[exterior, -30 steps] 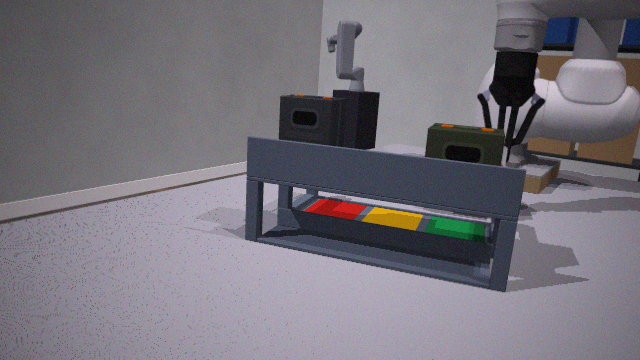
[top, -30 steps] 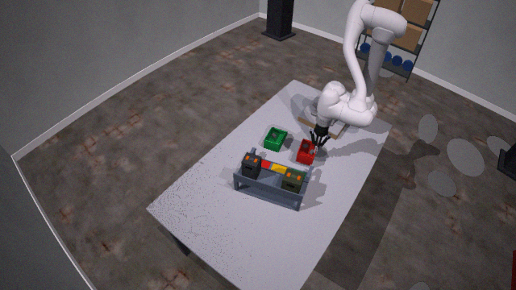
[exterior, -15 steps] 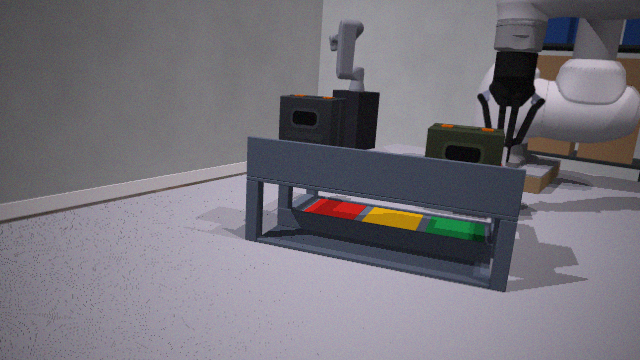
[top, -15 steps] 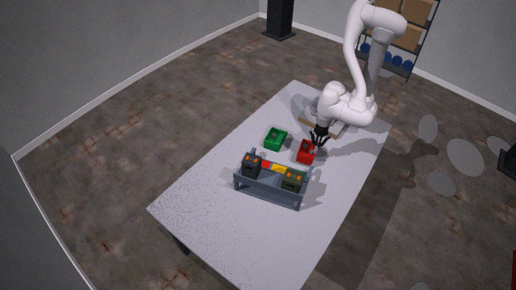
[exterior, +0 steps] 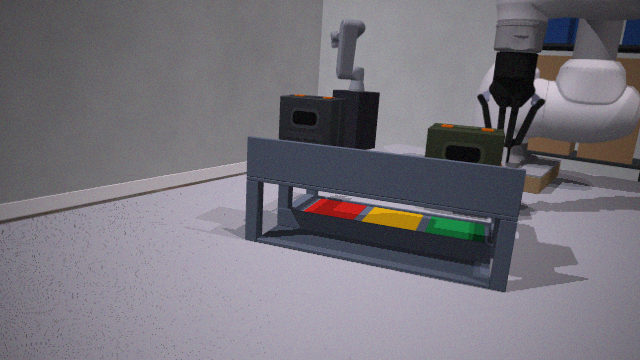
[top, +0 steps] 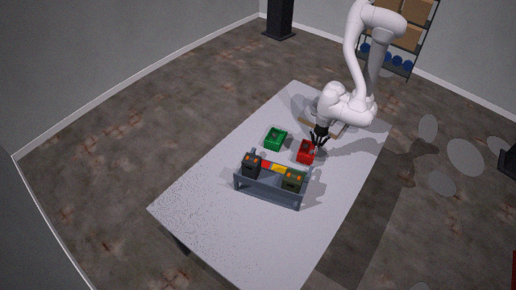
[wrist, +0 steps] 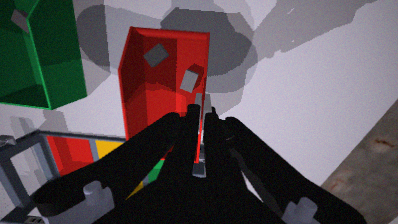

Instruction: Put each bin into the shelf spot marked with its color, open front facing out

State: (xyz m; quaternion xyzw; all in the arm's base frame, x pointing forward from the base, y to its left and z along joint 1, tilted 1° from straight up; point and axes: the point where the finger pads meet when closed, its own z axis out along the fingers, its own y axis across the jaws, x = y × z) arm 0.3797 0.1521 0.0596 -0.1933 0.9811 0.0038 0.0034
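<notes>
Now: hand 1 cm short of the red bin, 5 cm to the left of it and 4 cm above it. Round my hand: olive box 32 cm ahead, 6 cm to the left, 4 cm above; then green bin 5 cm ahead, 27 cm to the right, 7 cm below; then dark grey box 40 cm ahead, 15 cm to the right, 6 cm above.
</notes>
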